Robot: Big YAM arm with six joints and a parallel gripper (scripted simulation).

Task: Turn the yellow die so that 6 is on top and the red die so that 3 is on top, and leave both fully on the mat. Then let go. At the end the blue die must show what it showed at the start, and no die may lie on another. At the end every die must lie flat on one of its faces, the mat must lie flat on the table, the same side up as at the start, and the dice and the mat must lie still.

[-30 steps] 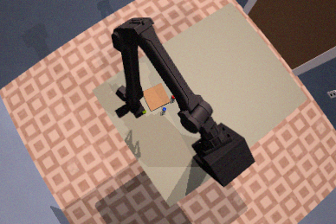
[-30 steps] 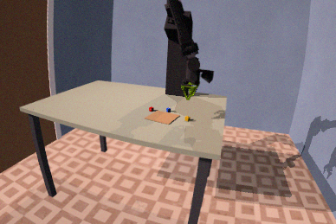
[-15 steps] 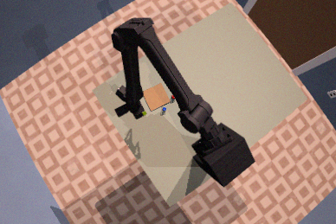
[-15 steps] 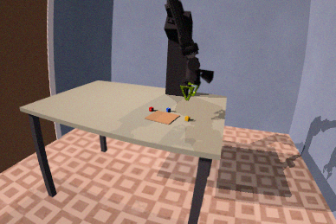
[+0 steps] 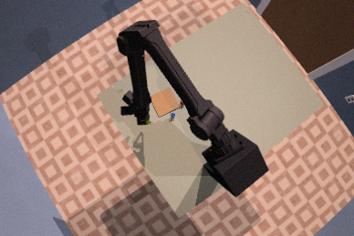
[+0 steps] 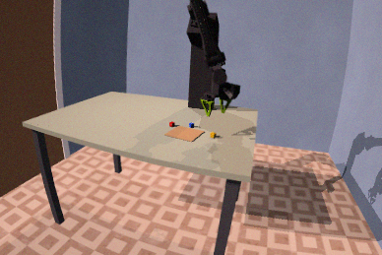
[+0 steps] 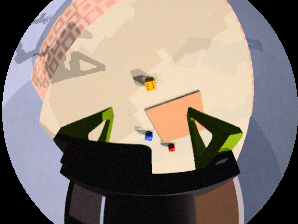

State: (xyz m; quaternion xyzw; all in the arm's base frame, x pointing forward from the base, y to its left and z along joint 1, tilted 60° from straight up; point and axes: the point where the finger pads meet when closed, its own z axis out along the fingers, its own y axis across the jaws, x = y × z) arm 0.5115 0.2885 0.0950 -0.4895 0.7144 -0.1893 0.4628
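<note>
Now: hand 110 mm above the yellow die. From my hand the other things lie so: red die 230 mm to the right, 110 mm below, 30 mm ahead; then blue die 160 mm to the right, 110 mm below, 30 mm behind; then orange mat 120 mm to the right, 120 mm below, 60 mm ahead.
</note>
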